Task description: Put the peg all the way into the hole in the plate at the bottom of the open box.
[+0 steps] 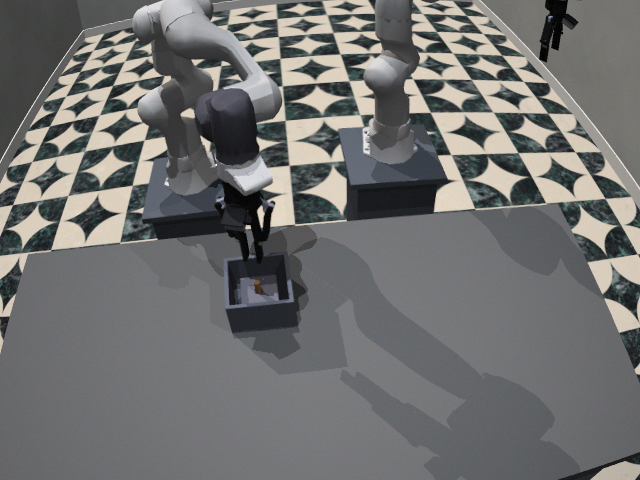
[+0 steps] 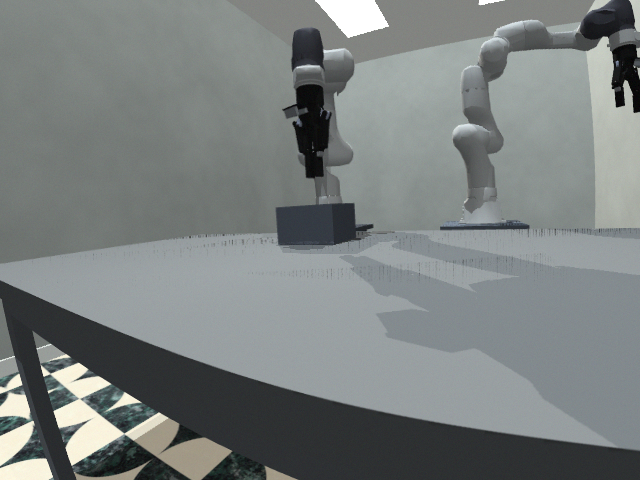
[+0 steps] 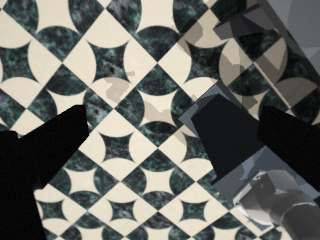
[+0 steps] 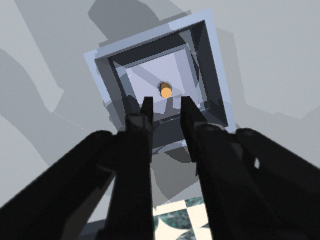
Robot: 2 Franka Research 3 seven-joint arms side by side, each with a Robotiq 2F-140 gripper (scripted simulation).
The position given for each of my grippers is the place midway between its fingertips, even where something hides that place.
Observation:
In view: my left gripper (image 3: 173,121), my right gripper (image 2: 314,177), a dark blue-grey box (image 1: 279,314) and a pale plate (image 1: 269,287).
The dark blue-grey box shows as well in image 2 (image 2: 325,224) and in image 4 (image 4: 196,34). The pale plate also shows in image 4 (image 4: 173,68). My right gripper also shows in image 1 (image 1: 253,258) and in image 4 (image 4: 166,110). Image 3 misses the dark blue-grey box: it is out of frame. Image 2 does not show the pale plate, which is hidden by the dark blue-grey box.

